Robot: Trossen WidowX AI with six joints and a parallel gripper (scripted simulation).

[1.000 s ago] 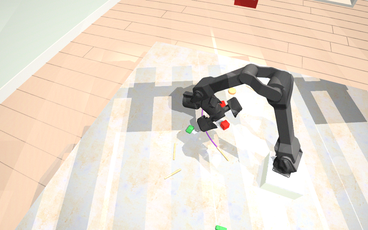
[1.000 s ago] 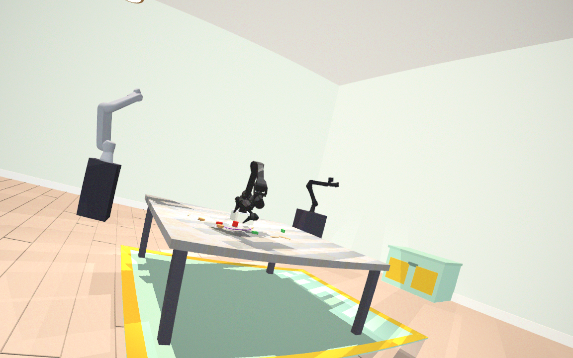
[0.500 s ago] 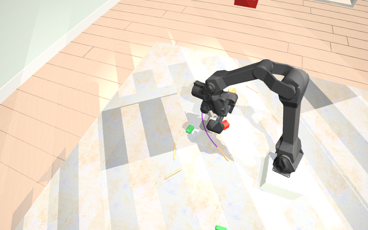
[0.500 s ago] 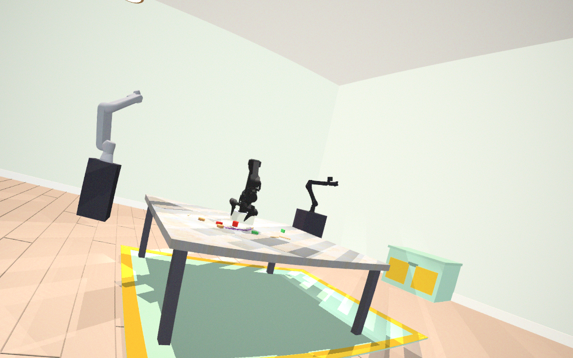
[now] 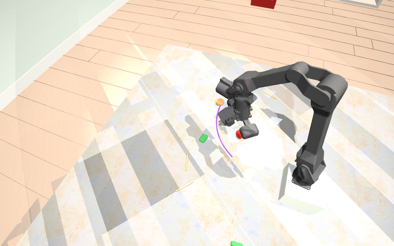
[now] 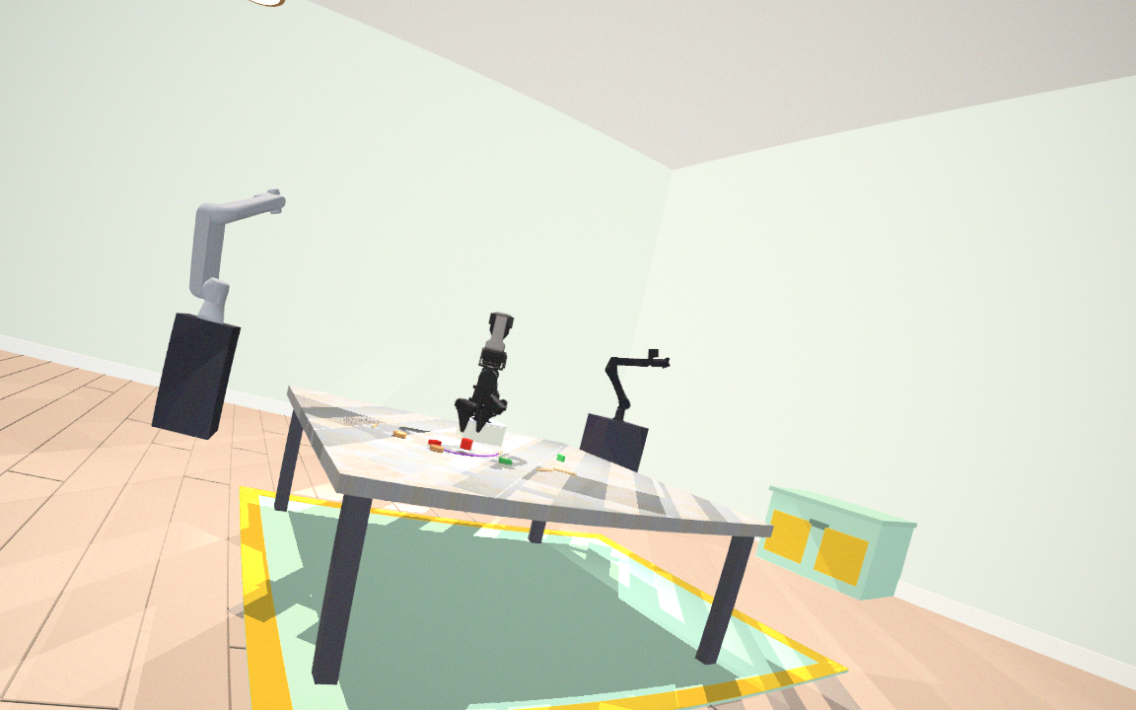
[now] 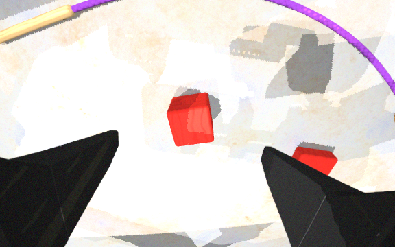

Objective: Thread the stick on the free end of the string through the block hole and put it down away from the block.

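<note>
My gripper tip is 40 mm above the red wooden block. Round my gripper tip: flat red block: 50 mm ahead, 110 mm to the right, 50 mm below; green block: 130 mm ahead, 90 mm to the left, 50 mm below; thin wooden stick: 40 mm behind, 120 mm to the left, 50 mm below.
</note>
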